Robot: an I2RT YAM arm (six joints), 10 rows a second.
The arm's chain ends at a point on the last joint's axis. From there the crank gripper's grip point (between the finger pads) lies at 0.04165 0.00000 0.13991 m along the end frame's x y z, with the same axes.
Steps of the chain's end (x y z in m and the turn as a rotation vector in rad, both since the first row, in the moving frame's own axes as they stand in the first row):
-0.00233 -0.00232 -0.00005 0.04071 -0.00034 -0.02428
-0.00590 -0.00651 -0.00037 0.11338 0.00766 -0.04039
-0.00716 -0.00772 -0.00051 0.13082 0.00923 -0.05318
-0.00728 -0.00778 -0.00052 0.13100 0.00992 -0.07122
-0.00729 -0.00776 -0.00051 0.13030 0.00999 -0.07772
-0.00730 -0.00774 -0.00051 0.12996 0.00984 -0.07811
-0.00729 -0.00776 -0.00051 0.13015 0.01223 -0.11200
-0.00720 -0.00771 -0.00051 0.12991 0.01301 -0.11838
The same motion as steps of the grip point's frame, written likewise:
-0.00246 -0.00902 -0.00017 0.04071 -0.00034 -0.02428
-0.00519 -0.02402 -0.00169 0.11338 0.00766 -0.04039
-0.00642 -0.02818 -0.00224 0.13082 0.00923 -0.05318
-0.00666 -0.02902 -0.00233 0.13100 0.00992 -0.07122
-0.00673 -0.02917 -0.00233 0.13030 0.00999 -0.07772
-0.00677 -0.02912 -0.00232 0.12996 0.00984 -0.07811
-0.00687 -0.03058 -0.00251 0.13015 0.01223 -0.11200
-0.00676 -0.03077 -0.00256 0.12991 0.01301 -0.11838

